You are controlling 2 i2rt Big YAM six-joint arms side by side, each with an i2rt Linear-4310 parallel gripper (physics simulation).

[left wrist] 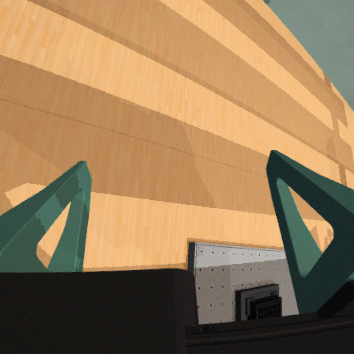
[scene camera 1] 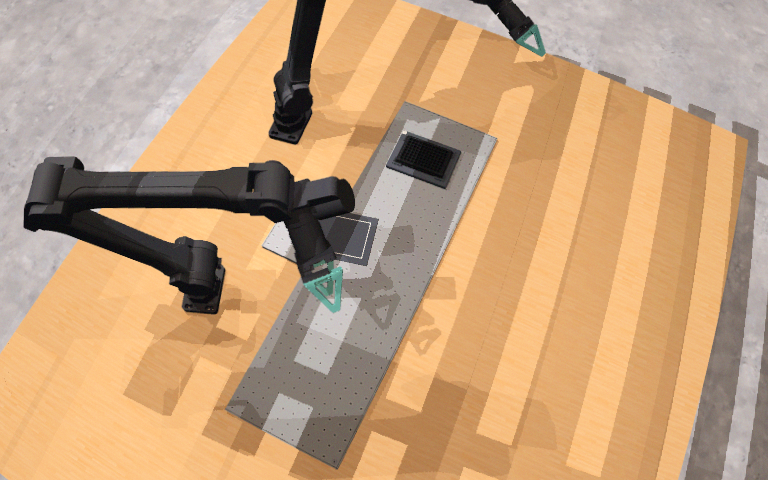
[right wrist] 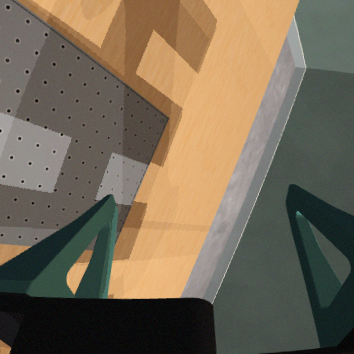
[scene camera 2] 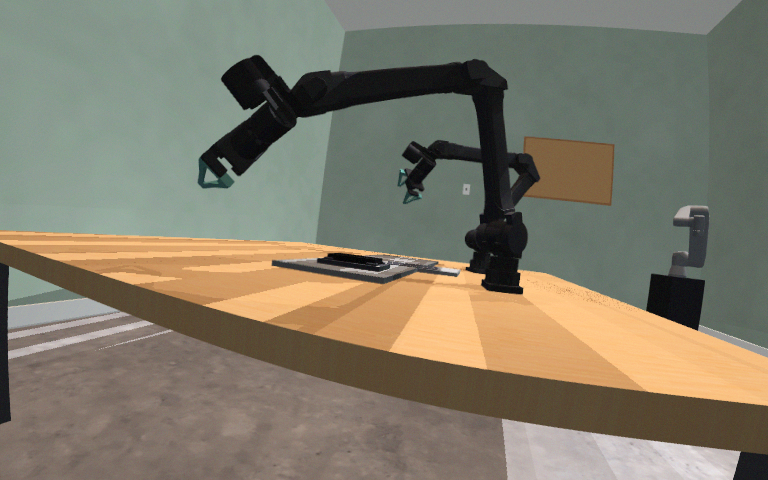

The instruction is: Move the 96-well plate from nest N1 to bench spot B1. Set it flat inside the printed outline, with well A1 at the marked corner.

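Places are measured from the left arm's base along level axes (x ahead, y left, z up), in metres.
Where they show: left gripper, fingertip midpoint: [left wrist: 178,163] [scene camera 1: 542,54] [scene camera 2: 214,171]; right gripper, fingertip midpoint: [scene camera 1: 332,302] [right wrist: 200,197] [scene camera 2: 401,194]; left arm's base at its link origin: [scene camera 1: 290,124] [scene camera 2: 500,289]; right arm's base at its link origin: [scene camera 1: 204,289] [scene camera 2: 479,272].
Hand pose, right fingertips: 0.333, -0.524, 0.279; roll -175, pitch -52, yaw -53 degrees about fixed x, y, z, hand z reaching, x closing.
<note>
Things, the pixels of their top centre, and the offset from my right fingertips, as dx, dy, dz. "pt": a spot on its surface instead. Level surfaces: height alone.
- black 96-well plate at its top centre: [left wrist: 269,338] [scene camera 1: 424,154] [scene camera 2: 355,256] +0.044, +0.515, -0.240
- dark nest N1 at its top centre: [left wrist: 264,337] [scene camera 1: 424,156] [scene camera 2: 355,259] +0.044, +0.515, -0.248
- dark pad at a spot on its surface: [scene camera 1: 347,242] pt -0.065, +0.232, -0.264
- white printed outline at a spot on its surface: [scene camera 1: 367,240] pt -0.022, +0.252, -0.264
- wooden table at its surface level: dz -0.278
The black 96-well plate [scene camera 1: 427,153] [scene camera 2: 348,258] [left wrist: 267,307] sits in the dark nest N1 [scene camera 1: 448,178] [left wrist: 241,304], towards the top of the pegboard in scene camera 1. Bench spot B1 appears to be the dark pad [scene camera 1: 347,242] with a white printed outline [scene camera 1: 367,240]; the right arm hides its left part and its corner mark cannot be made out. My left gripper [scene camera 1: 538,48] [scene camera 2: 212,181] [left wrist: 178,163] is open and empty, high above the table, well beyond the plate. My right gripper [scene camera 1: 328,294] [scene camera 2: 402,193] [right wrist: 200,197] is open and empty, above the pegboard below B1 in the picture.
The grey pegboard [scene camera 1: 317,390] [scene camera 2: 317,269] [left wrist: 212,295] [right wrist: 75,115] lies on the wooden table [scene camera 1: 538,283] [scene camera 2: 430,339]. The right arm [scene camera 1: 209,189] reaches over B1. The left arm's base [scene camera 1: 288,127] stands left of the pegboard's top end.
</note>
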